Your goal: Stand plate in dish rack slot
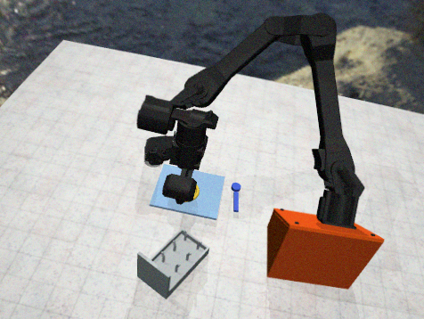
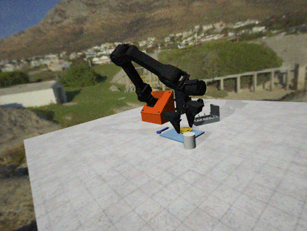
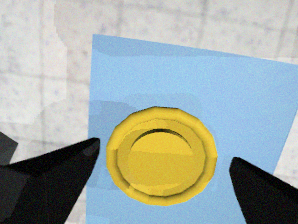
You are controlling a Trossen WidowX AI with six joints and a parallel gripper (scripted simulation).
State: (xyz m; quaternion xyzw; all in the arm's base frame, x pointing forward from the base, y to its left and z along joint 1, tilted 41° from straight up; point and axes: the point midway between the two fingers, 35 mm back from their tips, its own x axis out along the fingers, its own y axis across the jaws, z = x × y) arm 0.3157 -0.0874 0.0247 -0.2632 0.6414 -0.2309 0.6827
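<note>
My gripper tip is 10 mm to the left of the light blue mat, 10 mm past it and 10 mm above it. The rest, counted from my gripper tip: blue spoon: 120 mm behind, 30 mm to the right, 10 mm below; then yellow plate: right at my gripper tip; then white cup: 90 mm to the right, 90 mm ahead, 10 mm above.
</note>
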